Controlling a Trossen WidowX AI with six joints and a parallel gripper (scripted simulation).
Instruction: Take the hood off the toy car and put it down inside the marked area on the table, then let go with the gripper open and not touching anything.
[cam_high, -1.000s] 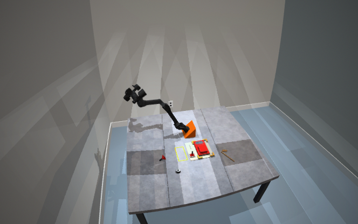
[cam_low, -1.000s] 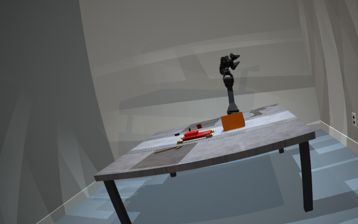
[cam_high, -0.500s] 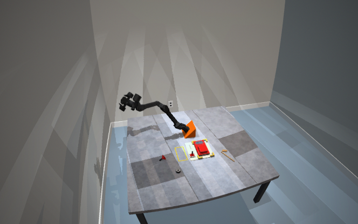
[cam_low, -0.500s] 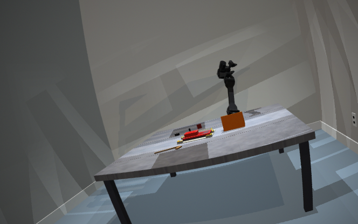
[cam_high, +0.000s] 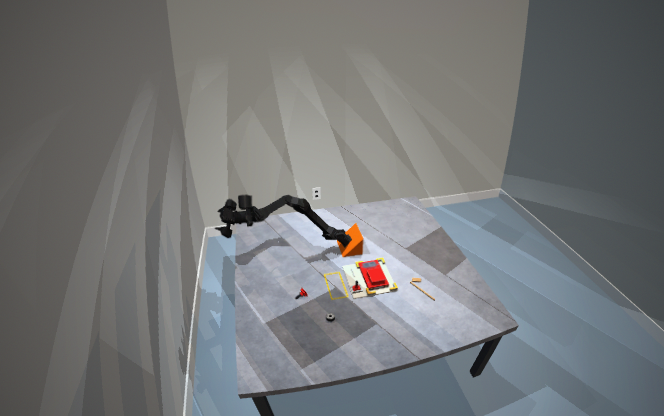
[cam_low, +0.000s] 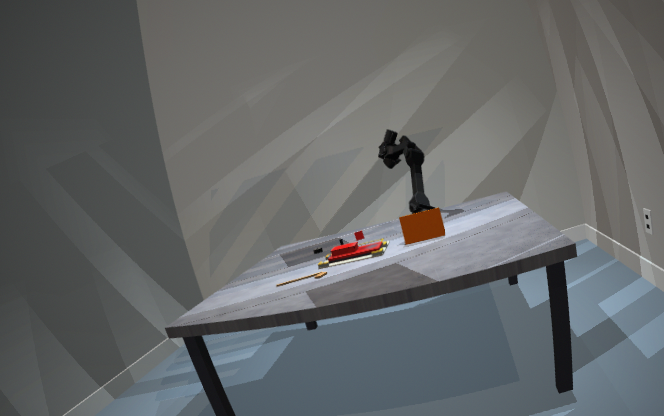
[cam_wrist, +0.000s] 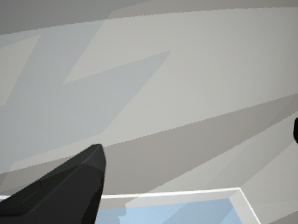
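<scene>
Now: gripper tip 730 mm to the right of the red hood, 340 mm short of it and 280 mm above it. From my gripper tip the other things lie so: black ring 500 mm ahead, 440 mm to the left, 310 mm below; then wooden stick 920 mm to the left, 490 mm ahead, 320 mm below; then grey engine block 730 mm to the left, 340 mm ahead, 300 mm below.
</scene>
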